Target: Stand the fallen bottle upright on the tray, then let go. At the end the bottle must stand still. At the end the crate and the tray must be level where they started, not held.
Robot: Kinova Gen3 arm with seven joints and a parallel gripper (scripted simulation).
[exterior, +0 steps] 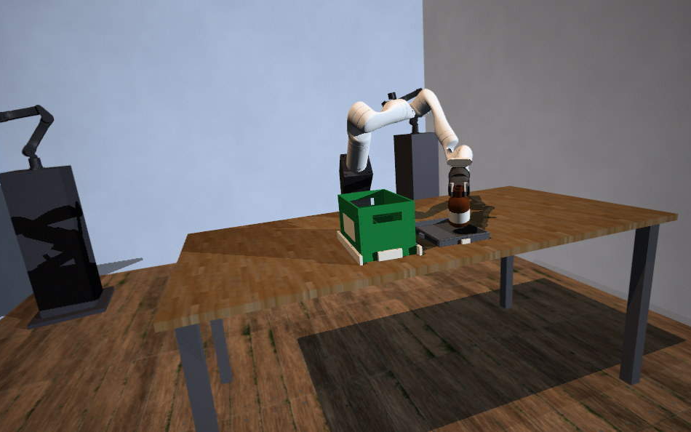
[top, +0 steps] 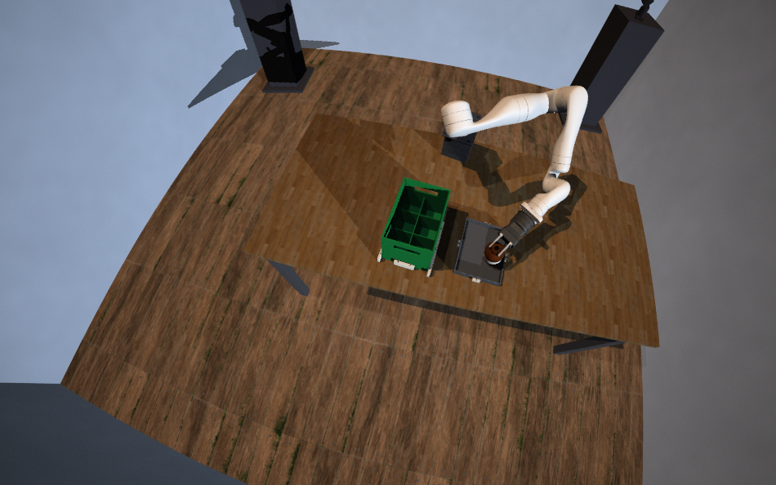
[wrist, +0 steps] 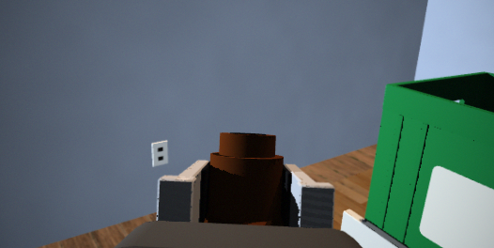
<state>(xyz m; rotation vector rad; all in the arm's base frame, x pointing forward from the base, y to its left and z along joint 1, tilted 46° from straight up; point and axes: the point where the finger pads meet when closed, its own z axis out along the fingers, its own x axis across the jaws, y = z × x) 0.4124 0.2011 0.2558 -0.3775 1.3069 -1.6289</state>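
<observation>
My gripper is now 5 cm above the brown bottle, 1 cm to the right of it and 1 cm past it. From my hand the other things lie so: green crate 29 cm to the right, 10 cm behind, 8 cm below; tray 15 cm below, 6 cm behind, 1 cm to the right.
</observation>
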